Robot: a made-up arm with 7 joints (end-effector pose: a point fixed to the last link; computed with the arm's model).
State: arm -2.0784 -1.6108 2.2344 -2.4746 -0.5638 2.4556 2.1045
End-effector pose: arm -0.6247 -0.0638 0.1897 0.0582 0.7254 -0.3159 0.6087
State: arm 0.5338 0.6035 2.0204 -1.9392 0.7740 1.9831 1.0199
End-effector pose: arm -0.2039 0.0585 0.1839 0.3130 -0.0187 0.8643 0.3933
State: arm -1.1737 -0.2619 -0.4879 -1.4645 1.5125 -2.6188 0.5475
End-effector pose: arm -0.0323 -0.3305 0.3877 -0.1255 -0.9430 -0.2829 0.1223
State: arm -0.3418 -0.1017 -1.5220 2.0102 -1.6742 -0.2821 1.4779
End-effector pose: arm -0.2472 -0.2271 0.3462 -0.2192 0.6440 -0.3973 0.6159
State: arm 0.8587 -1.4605 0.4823 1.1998 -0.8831 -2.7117 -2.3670
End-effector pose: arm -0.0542 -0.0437 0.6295 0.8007 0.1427 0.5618 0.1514
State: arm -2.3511 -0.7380 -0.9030 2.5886 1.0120 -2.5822 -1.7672
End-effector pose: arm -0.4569 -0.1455 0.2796 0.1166 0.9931 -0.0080 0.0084
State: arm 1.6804 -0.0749 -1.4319 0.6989 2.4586 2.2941 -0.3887
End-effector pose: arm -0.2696 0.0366 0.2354 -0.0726 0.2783 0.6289 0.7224
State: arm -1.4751 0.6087 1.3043 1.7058 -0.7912 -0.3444 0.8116
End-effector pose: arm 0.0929 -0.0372 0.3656 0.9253 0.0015 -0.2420 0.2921
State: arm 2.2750 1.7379 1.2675 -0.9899 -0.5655 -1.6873 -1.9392
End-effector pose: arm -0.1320 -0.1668 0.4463 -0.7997 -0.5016 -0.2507 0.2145
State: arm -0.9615 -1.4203 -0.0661 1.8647 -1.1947 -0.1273 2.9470
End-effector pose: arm 0.1059 -0.3000 0.2220 0.1666 -0.4335 0.0576 0.8838
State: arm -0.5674 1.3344 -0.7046 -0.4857 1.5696 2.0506 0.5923
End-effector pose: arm -0.1175 -0.1159 0.3356 -0.4479 0.1310 0.6185 0.6323
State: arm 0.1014 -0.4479 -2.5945 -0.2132 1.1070 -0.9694 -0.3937
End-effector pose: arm -0.0487 -0.1934 0.2643 -0.3640 0.1961 0.8984 0.1481
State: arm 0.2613 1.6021 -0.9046 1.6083 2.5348 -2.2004 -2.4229
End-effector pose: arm -0.4930 0.0065 0.3037 0.0893 0.8529 0.0664 0.5100
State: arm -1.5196 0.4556 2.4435 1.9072 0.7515 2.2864 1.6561
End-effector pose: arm -0.1967 -0.4414 0.2947 -0.1046 0.8055 0.4816 0.3290
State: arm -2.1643 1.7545 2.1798 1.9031 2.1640 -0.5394 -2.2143
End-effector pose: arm -0.2099 0.0860 0.3109 0.4032 0.7567 -0.3923 0.3332
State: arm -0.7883 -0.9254 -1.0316 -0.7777 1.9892 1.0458 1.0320
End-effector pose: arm -0.2053 -0.2383 0.3039 -0.1391 0.5978 -0.5630 0.5535
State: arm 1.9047 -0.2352 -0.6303 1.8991 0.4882 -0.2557 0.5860
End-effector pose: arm -0.3608 0.1424 0.2086 0.5652 0.4506 0.0391 0.6899
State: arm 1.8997 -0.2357 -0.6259 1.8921 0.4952 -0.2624 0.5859
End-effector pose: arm -0.3585 0.1431 0.2072 0.5642 0.4444 0.0380 0.6948
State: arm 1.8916 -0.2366 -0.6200 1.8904 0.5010 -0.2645 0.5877
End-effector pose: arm -0.3561 0.1445 0.2072 0.5652 0.4395 0.0375 0.6971
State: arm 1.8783 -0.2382 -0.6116 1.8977 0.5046 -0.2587 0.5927
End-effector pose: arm -0.3535 0.1468 0.2097 0.5699 0.4370 0.0382 0.6948
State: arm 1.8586 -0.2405 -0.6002 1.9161 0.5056 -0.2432 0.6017
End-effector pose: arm -0.3506 0.1504 0.2152 0.5789 0.4373 0.0404 0.6870
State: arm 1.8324 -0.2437 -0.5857 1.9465 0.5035 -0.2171 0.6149
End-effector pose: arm -0.3473 0.1550 0.2239 0.5927 0.4402 0.0446 0.6730
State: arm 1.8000 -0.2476 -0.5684 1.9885 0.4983 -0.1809 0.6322
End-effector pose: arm -0.3433 0.1603 0.2360 0.6112 0.4449 0.0511 0.6526
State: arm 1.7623 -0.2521 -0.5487 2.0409 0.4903 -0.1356 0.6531
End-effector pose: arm -0.3385 0.1657 0.2511 0.6339 0.4497 0.0602 0.6264
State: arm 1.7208 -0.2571 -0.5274 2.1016 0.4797 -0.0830 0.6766
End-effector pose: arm -0.3325 0.1706 0.2687 0.6600 0.4530 0.0719 0.5950
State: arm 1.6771 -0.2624 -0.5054 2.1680 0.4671 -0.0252 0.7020
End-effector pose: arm -0.3254 0.1743 0.2878 0.6884 0.4534 0.0861 0.5596
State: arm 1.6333 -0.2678 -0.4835 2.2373 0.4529 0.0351 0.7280
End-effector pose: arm -0.3175 0.1764 0.3075 0.7174 0.4498 0.1021 0.5221
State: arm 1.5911 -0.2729 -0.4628 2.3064 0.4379 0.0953 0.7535
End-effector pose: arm -0.3091 0.1769 0.3266 0.7457 0.4421 0.1191 0.4842
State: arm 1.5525 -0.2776 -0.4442 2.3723 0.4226 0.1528 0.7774
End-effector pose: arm -0.3008 0.1758 0.3442 0.7717 0.4308 0.1359 0.4477
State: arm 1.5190 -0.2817 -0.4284 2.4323 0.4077 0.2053 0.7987
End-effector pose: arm -0.2931 0.1735 0.3596 0.7944 0.4173 0.1517 0.4144
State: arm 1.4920 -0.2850 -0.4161 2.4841 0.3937 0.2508 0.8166
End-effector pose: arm -0.2867 0.1707 0.3723 0.8132 0.4035 0.1655 0.3854
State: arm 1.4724 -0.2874 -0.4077 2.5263 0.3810 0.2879 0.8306
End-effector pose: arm -0.2818 0.1677 0.3822 0.8277 0.3912 0.1767 0.3615
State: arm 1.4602 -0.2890 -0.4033 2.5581 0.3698 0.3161 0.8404
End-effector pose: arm -0.2786 0.1650 0.3894 0.8382 0.3817 0.1849 0.3427
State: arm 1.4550 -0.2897 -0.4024 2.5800 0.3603 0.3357 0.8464
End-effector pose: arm -0.2770 0.1628 0.3941 0.8451 0.3759 0.1904 0.3290
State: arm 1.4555 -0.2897 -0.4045 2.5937 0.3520 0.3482 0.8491
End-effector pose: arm -0.2768 0.1610 0.3971 0.8492 0.3735 0.1936 0.3191
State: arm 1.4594 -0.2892 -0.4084 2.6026 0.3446 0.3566 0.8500
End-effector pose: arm -0.2774 0.1594 0.3989 0.8516 0.3733 0.1955 0.3116
